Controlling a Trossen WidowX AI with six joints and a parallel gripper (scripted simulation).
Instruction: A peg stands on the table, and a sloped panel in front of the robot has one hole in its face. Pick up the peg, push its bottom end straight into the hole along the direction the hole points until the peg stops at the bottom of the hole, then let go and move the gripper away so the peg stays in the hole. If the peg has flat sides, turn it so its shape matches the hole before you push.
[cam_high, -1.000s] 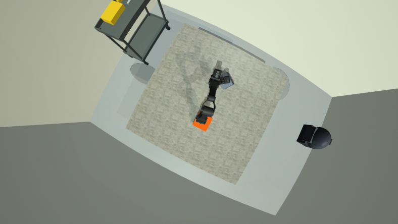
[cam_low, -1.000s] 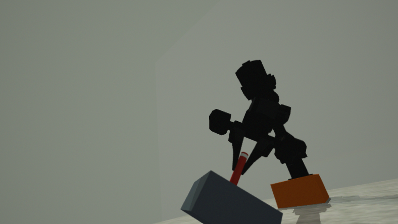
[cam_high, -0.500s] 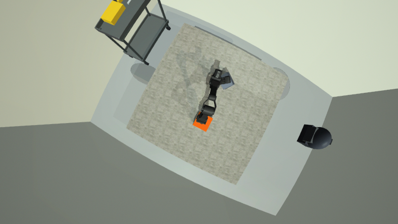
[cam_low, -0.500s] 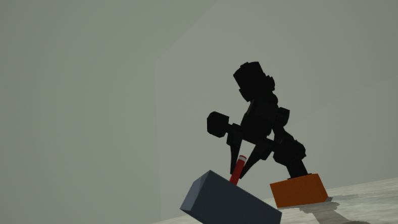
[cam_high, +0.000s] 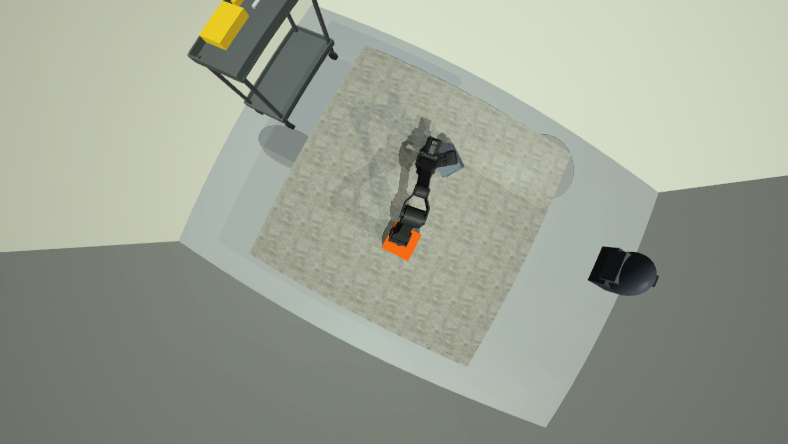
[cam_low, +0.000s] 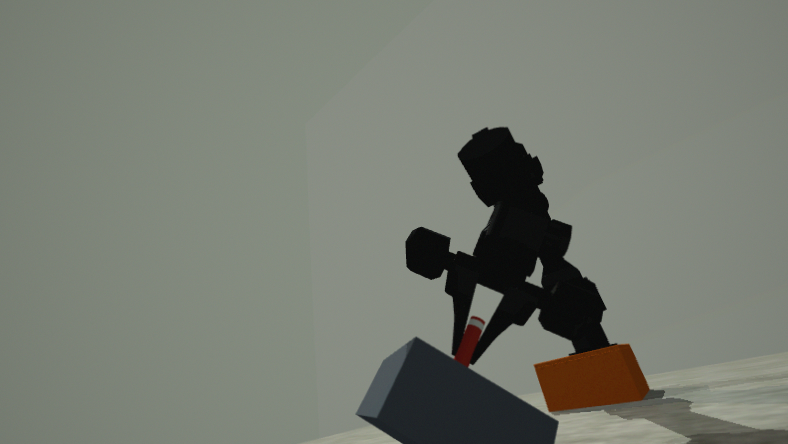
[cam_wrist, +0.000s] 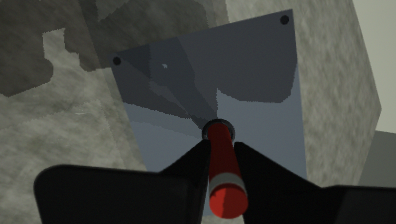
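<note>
Right now my gripper tip is 40 mm above the sloped blue-grey panel, 30 mm short of it and 20 mm to the left of it. Also, from my gripper tip: red round peg: 10 mm behind, 10 mm above.
</note>
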